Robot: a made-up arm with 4 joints.
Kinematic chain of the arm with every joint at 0, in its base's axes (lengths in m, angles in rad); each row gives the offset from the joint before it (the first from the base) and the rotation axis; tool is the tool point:
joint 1: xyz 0 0 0.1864 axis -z
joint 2: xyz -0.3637 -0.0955 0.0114 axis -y
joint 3: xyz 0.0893 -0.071 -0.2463 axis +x
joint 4: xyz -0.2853 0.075 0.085 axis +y
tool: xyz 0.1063 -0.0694 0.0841
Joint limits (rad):
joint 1: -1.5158..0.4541
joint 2: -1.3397..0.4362
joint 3: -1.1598..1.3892
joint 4: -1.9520..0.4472
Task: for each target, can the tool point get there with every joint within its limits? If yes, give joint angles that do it. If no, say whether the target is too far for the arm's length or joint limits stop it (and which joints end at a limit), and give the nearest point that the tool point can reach.
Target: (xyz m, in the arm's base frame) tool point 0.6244 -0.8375 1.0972
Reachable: no: too far | nearest point 0.2795 -0.6595 0.4542 | short by 0.751 m
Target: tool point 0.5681 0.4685 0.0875
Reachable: no: joint limits stop it (at a limit: joint 1, joint 2, joint 3) | nearest point 0.2644 -0.3449 -0.0283 | short by 0.876 m
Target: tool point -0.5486 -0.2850 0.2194
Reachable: yes | joints 0.0405 -1.1430 0.9945 -0.0196
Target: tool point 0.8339 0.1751 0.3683
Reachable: no: joint limits stop it (at a limit: joint 1, joint 2) | nearest point 0.3078 -0.3719 -0.0279 | short by 0.856 m
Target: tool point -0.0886 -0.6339 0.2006
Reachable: yes | joints -1.3475 -0.2964 -0.5599 -1.4179
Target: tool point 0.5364 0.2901 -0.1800
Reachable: no: joint limits stop it (at a limit: joint 1, joint 2, joint 3) | nearest point 0.2681 -0.3464 -0.0281 | short by 0.707 m
